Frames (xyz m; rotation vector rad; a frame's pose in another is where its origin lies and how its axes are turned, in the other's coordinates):
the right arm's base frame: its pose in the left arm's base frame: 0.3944 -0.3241 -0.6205 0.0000 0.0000 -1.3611
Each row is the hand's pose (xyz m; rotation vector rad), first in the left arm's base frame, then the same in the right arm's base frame.
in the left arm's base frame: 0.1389 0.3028 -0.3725 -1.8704 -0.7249 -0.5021
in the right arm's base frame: -0.6664 -0.1194 0.2480 -0.9902 -1.7274 0.3813
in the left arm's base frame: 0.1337 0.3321 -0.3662 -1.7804 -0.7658 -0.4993
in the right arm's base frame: -0.6961 -0.1184 0.2543 -0.8974 -1.7068 0.4172
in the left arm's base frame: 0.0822 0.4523 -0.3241 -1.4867 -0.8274 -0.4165
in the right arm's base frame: -0.8244 -0.1437 0.2964 -0.6420 -1.5963 0.6019
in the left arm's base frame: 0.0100 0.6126 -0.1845 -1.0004 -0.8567 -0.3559
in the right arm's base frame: -0.9962 -0.1810 0.4360 -0.2448 -1.3299 0.8011
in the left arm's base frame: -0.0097 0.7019 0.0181 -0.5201 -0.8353 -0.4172
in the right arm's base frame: -1.0876 -0.1817 0.6386 0.1243 -1.0004 0.8319
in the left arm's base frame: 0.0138 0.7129 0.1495 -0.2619 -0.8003 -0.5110
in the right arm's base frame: -1.0935 -0.1564 0.7700 0.3045 -0.7987 0.7693
